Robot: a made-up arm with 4 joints.
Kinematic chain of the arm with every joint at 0, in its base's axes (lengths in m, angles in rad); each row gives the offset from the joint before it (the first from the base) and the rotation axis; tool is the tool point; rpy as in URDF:
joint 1: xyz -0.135 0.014 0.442 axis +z
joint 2: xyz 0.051 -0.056 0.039 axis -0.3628 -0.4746 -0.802
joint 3: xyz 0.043 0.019 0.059 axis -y
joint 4: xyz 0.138 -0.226 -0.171 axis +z
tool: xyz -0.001 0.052 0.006 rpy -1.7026 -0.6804 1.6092
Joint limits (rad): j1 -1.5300..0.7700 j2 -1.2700..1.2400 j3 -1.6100..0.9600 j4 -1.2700..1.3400
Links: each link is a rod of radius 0.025 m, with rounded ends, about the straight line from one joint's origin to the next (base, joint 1, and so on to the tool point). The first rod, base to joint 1, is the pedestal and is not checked.
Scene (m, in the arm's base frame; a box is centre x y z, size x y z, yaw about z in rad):
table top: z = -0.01
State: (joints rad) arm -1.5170 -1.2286 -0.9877 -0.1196
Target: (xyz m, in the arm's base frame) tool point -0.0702 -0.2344 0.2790
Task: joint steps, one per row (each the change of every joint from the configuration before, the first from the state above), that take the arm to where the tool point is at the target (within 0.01 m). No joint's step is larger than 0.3 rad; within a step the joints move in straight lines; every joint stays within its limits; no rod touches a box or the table.
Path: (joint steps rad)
1: 0.0854 0.1121 0.2571 -0.1131
2: 0.0855 0.1120 0.2572 -0.1131
3: 0.0854 0.1121 0.2571 -0.1131
4: 0.0855 0.1121 0.2571 -0.1132

